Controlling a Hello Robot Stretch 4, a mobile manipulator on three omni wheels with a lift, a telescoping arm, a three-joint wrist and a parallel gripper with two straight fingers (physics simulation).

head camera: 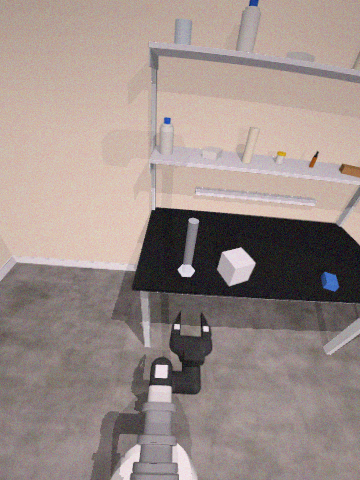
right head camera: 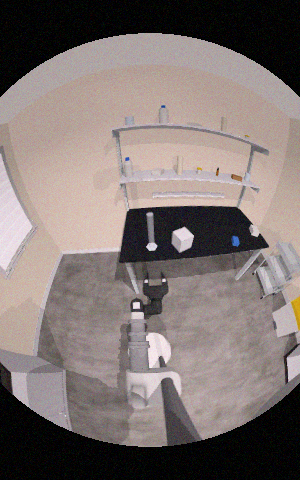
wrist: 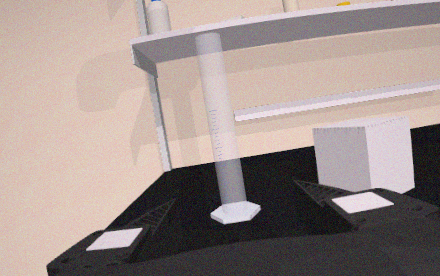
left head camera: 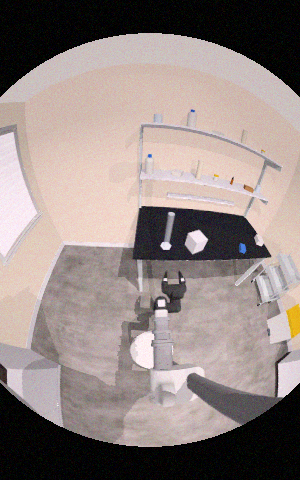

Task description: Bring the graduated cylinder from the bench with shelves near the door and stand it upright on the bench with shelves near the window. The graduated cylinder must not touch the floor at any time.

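Places are measured from the robot's base along level axes (x ahead, y left, z up), in metres.
Where they show: gripper, between the fingertips: [head camera: 190, 312] [right head camera: 154, 271] [wrist: 237, 208] [left head camera: 172, 270]; robot's base, origin of its link: [right head camera: 150, 349] [left head camera: 150, 348].
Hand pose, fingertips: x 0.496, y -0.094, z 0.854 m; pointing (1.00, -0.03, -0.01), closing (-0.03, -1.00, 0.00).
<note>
Things, the pixels of their centre, and the offset from my fingertips. Level surfaces: height alone.
- graduated cylinder, middle of its body: [wrist: 221, 127] [head camera: 189, 248] [right head camera: 150, 231] [left head camera: 167, 231] dz +0.041, dx +0.314, dy +0.000 m
- black bench top, height of its surface: dz -0.120 m
- white box, middle of its body: [wrist: 362, 157] [head camera: 235, 266] [right head camera: 181, 239] [left head camera: 195, 241] dz -0.054, dx +0.306, dy -0.247 m
- blue block, middle of its body: [head camera: 329, 281] dz -0.099, dx +0.275, dy -0.784 m
The graduated cylinder [head camera: 190, 242] [left head camera: 169, 227] [right head camera: 150, 229] [wrist: 222, 125] is a tall, clear grey tube on a white hexagonal foot. It stands upright near the front left of the black bench top [head camera: 290, 245] [left head camera: 225, 225] [right head camera: 210, 225] [wrist: 187, 190]. My gripper [head camera: 191, 315] [left head camera: 173, 273] [right head camera: 155, 276] [wrist: 237, 208] is open and empty. In the head camera view it is in front of the bench's front edge, apart from the cylinder. In the wrist view the cylinder's foot appears between the two fingertips, farther off. Which of the two named benches this is cannot be told.
A white box [head camera: 236, 266] [wrist: 367, 155] stands right of the cylinder, with a blue block [head camera: 330, 281] farther right. Shelves [head camera: 260, 167] [left head camera: 210, 181] with bottles rise behind. A wheeled cart stands right of the bench. A window [left head camera: 15, 190] [right head camera: 12, 215] is at left.
</note>
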